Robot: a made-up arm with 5 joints.
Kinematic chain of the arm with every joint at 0, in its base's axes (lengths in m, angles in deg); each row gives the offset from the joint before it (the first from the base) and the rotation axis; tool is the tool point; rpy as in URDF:
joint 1: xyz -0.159 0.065 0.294 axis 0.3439 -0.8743 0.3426
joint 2: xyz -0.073 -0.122 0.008 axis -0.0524 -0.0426 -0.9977
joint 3: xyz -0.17 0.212 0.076 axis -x
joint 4: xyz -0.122 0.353 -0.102 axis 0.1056 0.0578 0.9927
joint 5: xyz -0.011 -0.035 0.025 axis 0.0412 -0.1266 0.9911
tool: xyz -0.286 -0.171 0.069 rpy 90 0 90
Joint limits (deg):
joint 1: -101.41..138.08
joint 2: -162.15..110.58
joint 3: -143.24..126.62
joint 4: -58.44..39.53
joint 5: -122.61..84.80
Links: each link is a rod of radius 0.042 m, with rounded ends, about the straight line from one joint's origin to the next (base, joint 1, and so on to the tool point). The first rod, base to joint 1, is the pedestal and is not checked.
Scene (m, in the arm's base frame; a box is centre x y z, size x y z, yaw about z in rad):
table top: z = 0
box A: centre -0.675 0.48 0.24 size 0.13 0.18 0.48 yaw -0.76
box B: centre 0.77 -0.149 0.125 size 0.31 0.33 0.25 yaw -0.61
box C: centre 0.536 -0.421 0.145 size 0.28 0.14 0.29 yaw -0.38
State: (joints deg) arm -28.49 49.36 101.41 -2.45 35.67
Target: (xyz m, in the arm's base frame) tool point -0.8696 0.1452 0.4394
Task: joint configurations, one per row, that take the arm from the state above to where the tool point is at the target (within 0.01 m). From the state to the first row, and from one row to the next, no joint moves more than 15 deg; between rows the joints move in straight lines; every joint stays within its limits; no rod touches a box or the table.
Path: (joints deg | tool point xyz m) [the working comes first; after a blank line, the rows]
Joints at the target: -25.26 -1.12 112.58 -29.80 15.06
Straight joint move there: touches box A.

1: -29.36 36.34 102.79 -5.62 36.97 | -0.4057 0.4333 0.4165
2: -30.23 23.32 104.17 -8.79 38.28 | -0.4971 0.3894 0.4759
3: -31.09 10.31 105.55 -11.96 39.58 | -0.5753 0.3207 0.5353
4: -28.18 4.59 109.06 -20.88 27.32 | -0.7387 0.2612 0.5091
5: -25.26 -1.12 112.58 -29.80 15.06 | -0.8696 0.1452 0.4394

